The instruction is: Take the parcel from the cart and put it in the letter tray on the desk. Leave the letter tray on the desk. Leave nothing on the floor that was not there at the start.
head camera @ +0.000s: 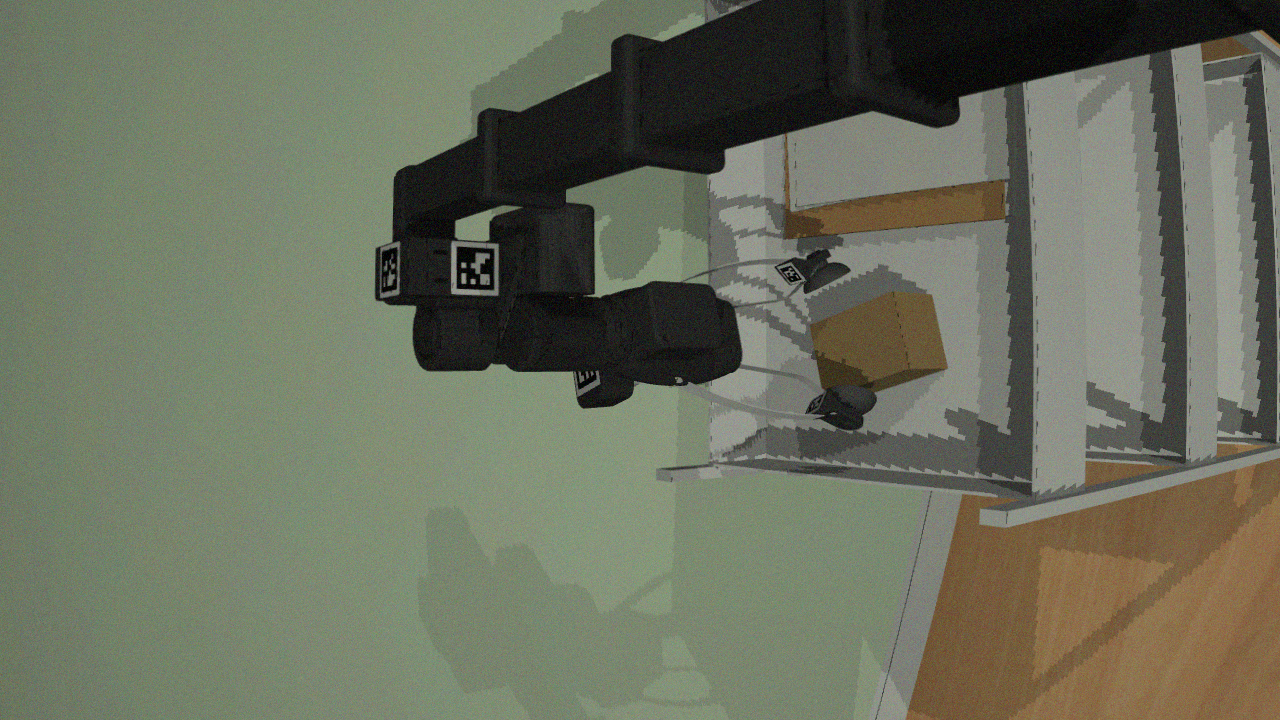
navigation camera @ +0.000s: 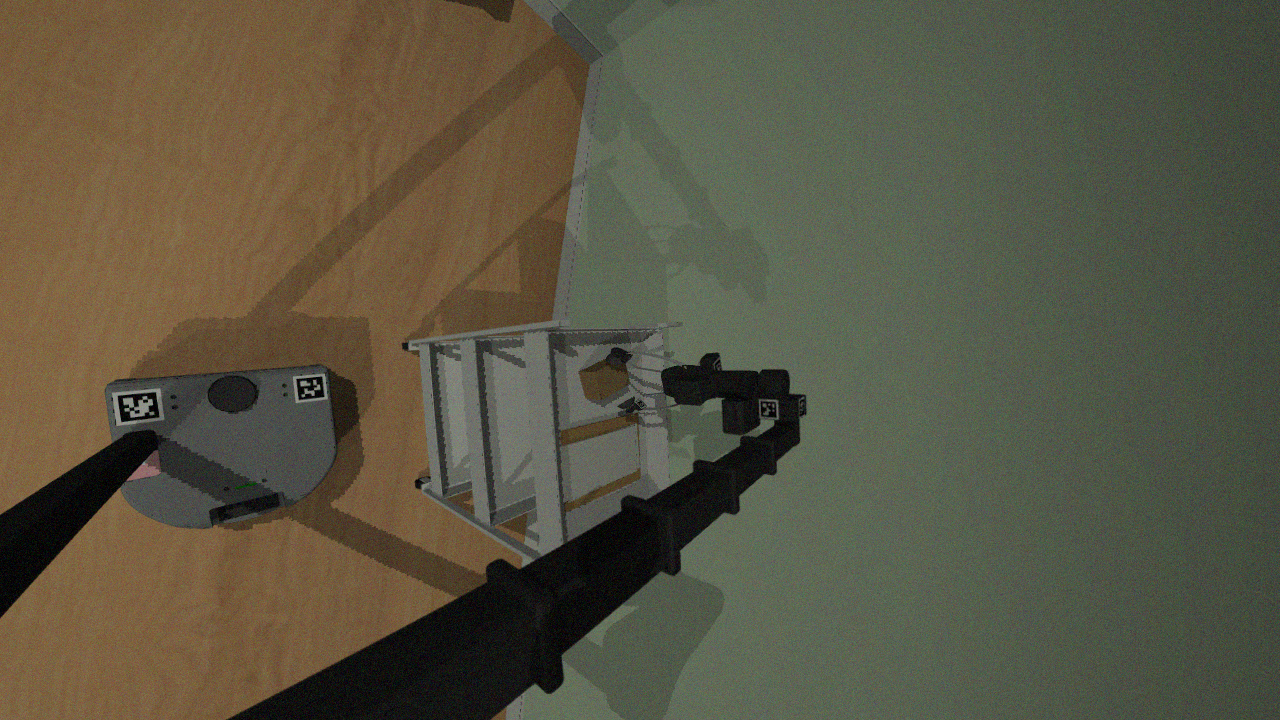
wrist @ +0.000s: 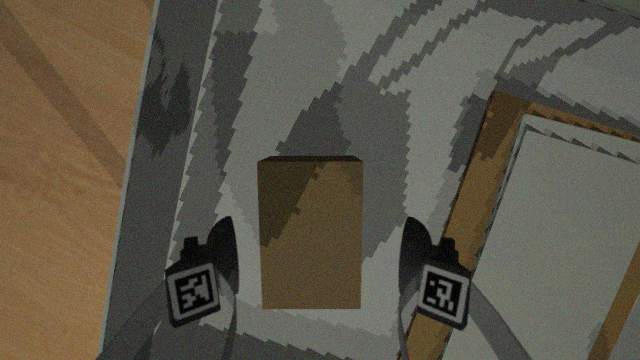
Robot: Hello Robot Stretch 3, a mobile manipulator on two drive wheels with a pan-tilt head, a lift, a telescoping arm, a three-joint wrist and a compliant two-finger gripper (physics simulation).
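Places are measured from the robot's base along level axes (x left, y back, z up), in centimetres.
Where they show: gripper, fingertip midpoint: (head camera: 854,339) (navigation camera: 614,380) (wrist: 319,242); robot's base at its link origin: (navigation camera: 233,391).
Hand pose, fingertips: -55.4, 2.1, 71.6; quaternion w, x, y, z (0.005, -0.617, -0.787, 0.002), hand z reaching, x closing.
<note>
Each offset is from my fingertips to the top centre of the thing, as dx, dy, dz. Level surfaces: height alone.
The parcel, a brown box @(+0.0, -0.5, -0.3) (head camera: 881,338) (navigation camera: 601,383) (wrist: 311,225), sits on the top shelf of the light grey cart (head camera: 1056,268) (navigation camera: 544,429) (wrist: 127,250). My gripper (head camera: 833,340) (navigation camera: 625,380) (wrist: 319,242) is open and points down over the shelf. In the wrist view the parcel lies between the two fingertips, with a gap on each side and no finger touching it. It stands square to the fingers there. How far the tips reach down beside it is hard to tell. The desk and the letter tray do not show in these views.
A flat brown item with a pale top @(+1.5, +17.1, -3.7) (head camera: 904,143) (wrist: 560,225) lies on the same shelf, close beside one finger. The shelf has raised walls. My arm (head camera: 733,98) (navigation camera: 617,555) crosses above the cart. My base (navigation camera: 259,447) stands on the wooden floor @(dz -71.5) (head camera: 1118,608). A green wall (head camera: 268,501) rises behind.
</note>
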